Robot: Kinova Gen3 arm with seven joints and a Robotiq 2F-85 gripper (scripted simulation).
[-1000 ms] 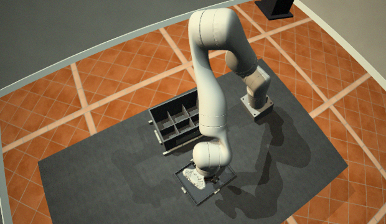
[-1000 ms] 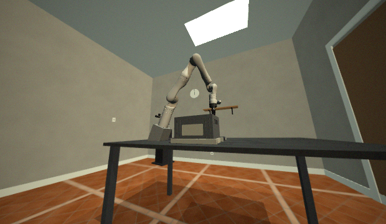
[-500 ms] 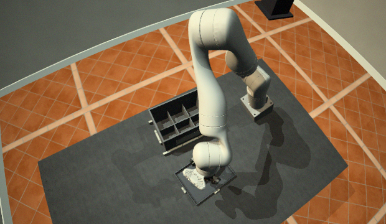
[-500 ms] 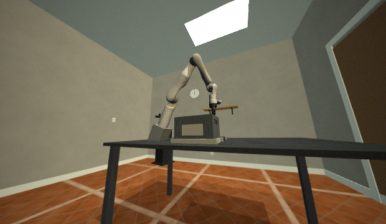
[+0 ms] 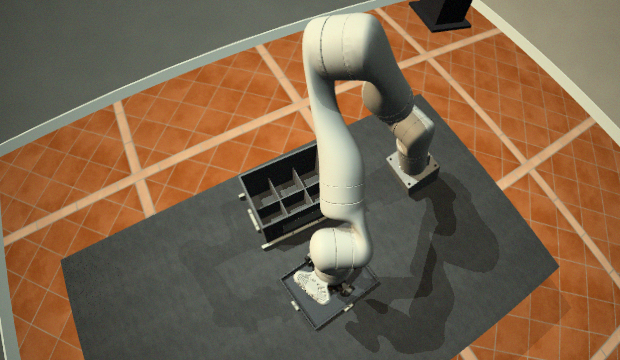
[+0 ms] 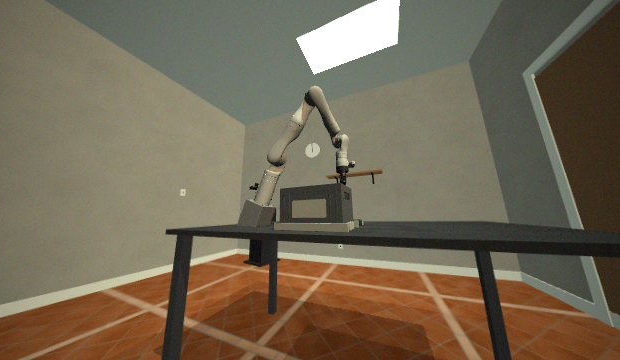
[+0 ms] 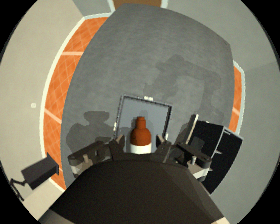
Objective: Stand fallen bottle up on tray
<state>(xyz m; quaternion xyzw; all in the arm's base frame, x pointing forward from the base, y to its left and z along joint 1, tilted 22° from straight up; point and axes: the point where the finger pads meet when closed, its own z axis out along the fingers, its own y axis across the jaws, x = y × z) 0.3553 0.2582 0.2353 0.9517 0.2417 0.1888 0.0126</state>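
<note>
My hand is 160 mm above the brown bottle, 40 mm past it and 20 mm to the left of it. Round my hand: dark crate: 300 mm to the right, 120 mm below; dark tray: 190 mm below, 30 mm behind, 20 mm to the right.
</note>
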